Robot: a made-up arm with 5 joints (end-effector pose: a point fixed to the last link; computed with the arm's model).
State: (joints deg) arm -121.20 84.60 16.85 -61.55 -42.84
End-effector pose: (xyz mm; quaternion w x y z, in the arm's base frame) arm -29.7 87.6 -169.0 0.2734 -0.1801 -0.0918 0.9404
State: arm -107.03 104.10 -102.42 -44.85 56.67
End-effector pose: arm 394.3 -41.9 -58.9 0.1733 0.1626 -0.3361 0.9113
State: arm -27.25 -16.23 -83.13 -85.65 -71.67
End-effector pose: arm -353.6 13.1 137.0 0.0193 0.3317 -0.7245 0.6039
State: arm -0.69 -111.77 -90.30 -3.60 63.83
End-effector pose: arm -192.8 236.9 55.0 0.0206 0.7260 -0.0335 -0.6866
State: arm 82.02 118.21 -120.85 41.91 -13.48
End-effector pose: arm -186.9 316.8 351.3 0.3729 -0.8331 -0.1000 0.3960
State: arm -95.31 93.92 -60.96 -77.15 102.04
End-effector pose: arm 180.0 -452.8 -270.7 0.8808 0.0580 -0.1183 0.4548
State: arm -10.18 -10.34 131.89 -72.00 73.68
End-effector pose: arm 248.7 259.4 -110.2 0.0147 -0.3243 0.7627 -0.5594
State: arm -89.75 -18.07 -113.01 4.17 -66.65
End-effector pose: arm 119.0 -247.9 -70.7 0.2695 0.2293 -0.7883 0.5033
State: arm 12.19 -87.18 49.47 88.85 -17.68
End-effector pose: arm 332.4 -381.4 -221.0 0.8871 -0.0091 0.0174 0.4612
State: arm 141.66 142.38 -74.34 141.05 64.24
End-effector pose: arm 503.1 465.7 115.9 0.1470 -0.7631 -0.1627 0.6080
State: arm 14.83 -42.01 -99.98 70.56 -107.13
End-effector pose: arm -386.1 -96.3 -132.4 0.8911 -0.4487 -0.0676 0.0080
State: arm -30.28 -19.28 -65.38 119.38 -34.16
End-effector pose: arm -412.4 -487.2 175.0 0.7266 -0.6513 -0.1687 -0.1394
